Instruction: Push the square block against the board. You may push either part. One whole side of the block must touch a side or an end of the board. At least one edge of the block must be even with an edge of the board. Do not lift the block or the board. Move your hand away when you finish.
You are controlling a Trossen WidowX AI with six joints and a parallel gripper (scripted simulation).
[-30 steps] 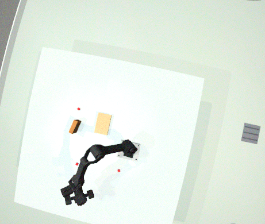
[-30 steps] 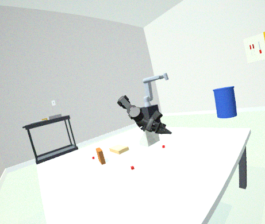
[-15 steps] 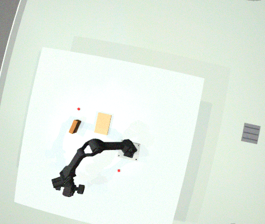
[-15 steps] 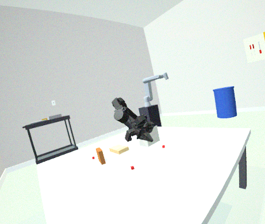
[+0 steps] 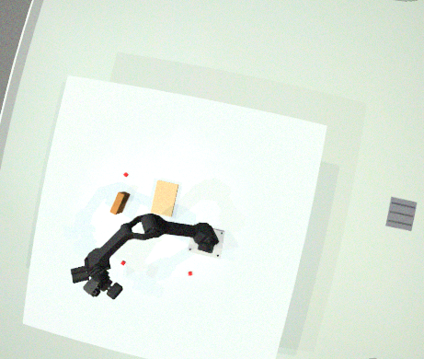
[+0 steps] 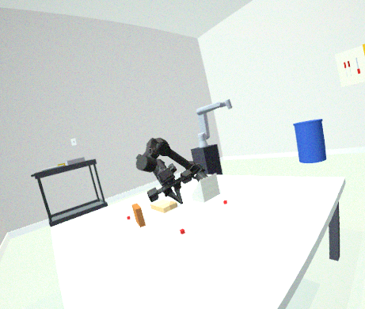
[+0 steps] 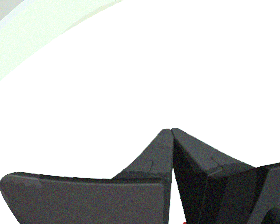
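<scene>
Right now the orange square block is 36 cm to the right of my gripper tip, 11 cm below it and 6 cm ahead of it. Round my gripper tip: tan board 44 cm to the right, 14 cm below, 13 cm behind.
</scene>
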